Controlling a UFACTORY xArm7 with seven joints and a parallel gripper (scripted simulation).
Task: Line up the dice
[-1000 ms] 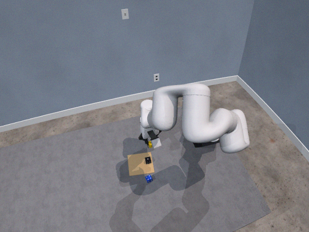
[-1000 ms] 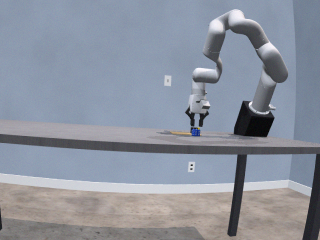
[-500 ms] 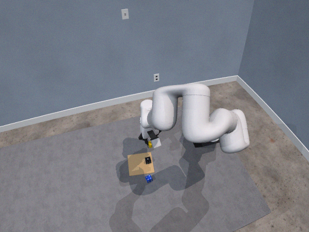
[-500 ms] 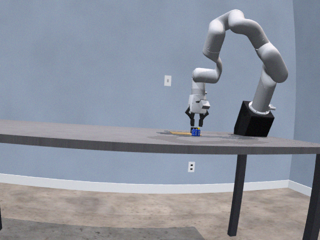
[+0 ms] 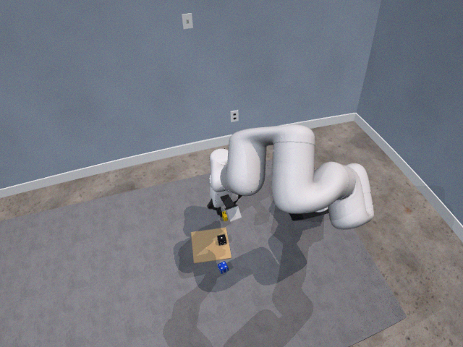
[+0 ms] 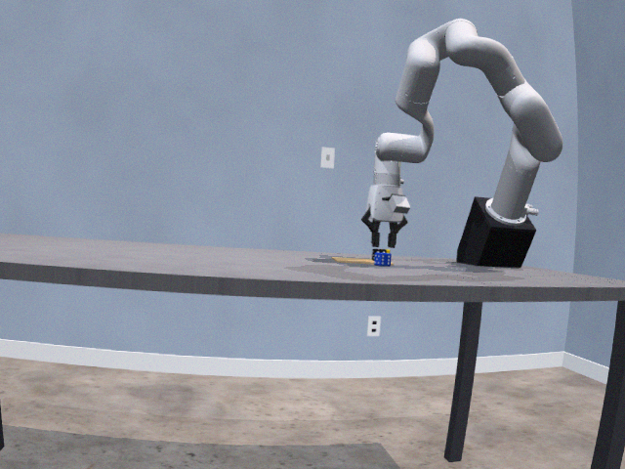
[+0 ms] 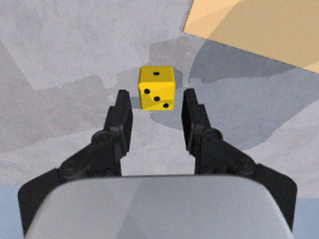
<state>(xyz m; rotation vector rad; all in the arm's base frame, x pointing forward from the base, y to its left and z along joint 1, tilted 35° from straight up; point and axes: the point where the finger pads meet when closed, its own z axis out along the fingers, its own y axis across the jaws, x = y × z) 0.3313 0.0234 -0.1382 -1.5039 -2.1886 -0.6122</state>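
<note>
My hand is 40 mm above the yellow die. The rest, counted from my hand: tan mat: 70 mm ahead, 120 mm to the left, 50 mm below; then black die: 30 mm ahead, 120 mm to the left, 40 mm below; then blue die: 30 mm ahead, 230 mm to the left, 40 mm below.
</note>
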